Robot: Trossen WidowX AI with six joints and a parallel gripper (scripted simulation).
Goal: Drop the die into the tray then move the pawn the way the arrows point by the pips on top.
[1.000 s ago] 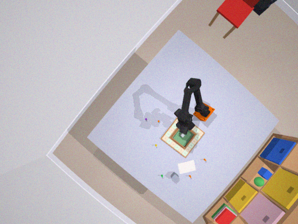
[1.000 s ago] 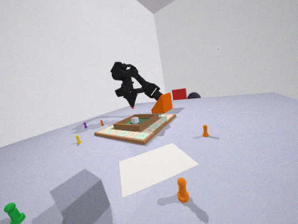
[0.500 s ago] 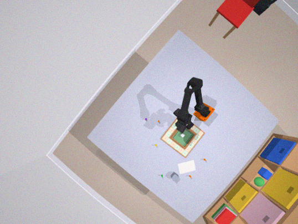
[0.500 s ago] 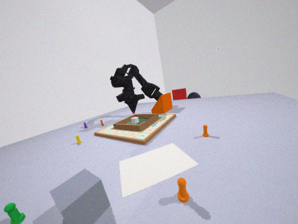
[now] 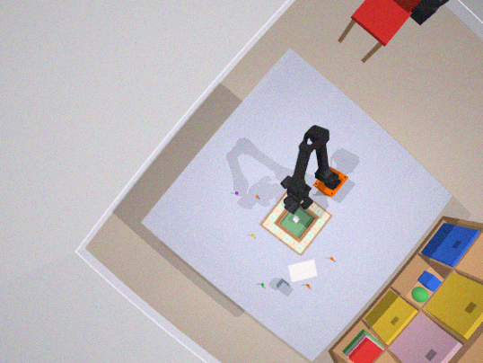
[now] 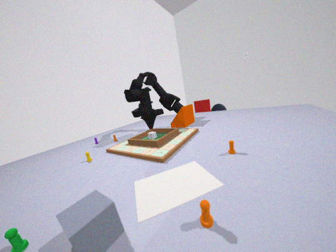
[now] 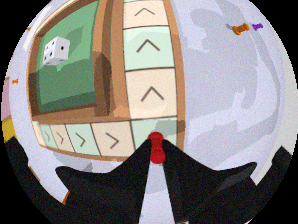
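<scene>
The red pawn lies 1 cm above my gripper tip. From my gripper tip the other things lie so: white die (10 cm ahead, 11 cm to the left); purple pawn (21 cm ahead, 23 cm to the right, 1 cm below); dice tray (10 cm ahead, 12 cm to the left, 2 cm below).
</scene>
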